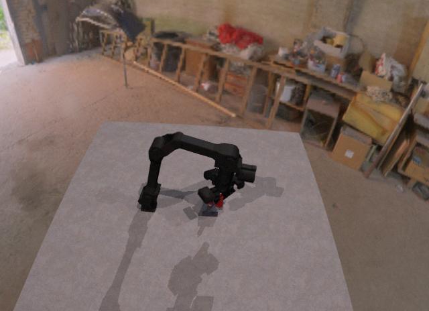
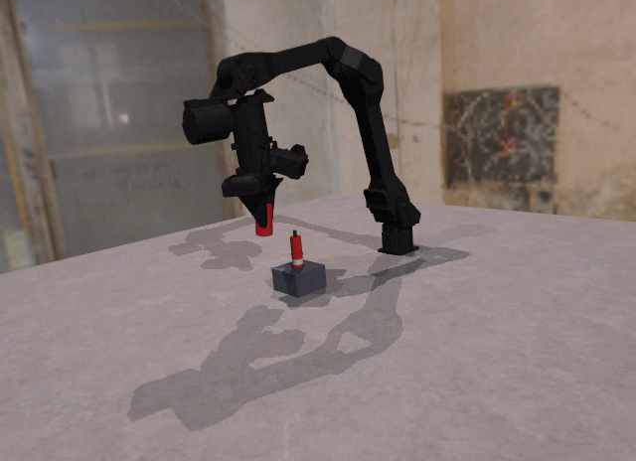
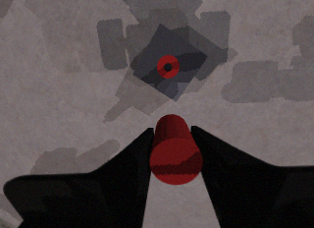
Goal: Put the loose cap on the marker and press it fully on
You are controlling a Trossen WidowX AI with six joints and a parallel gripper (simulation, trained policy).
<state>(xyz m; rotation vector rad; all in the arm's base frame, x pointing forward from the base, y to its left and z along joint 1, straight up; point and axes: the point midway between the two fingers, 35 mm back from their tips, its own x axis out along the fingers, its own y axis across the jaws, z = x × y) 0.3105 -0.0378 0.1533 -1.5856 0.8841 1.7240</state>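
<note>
Right now my gripper tip is 30 mm past the holder block, 40 mm to the right of it and 100 mm above it. Also, from my gripper tip: red cap: 10 mm above.
</note>
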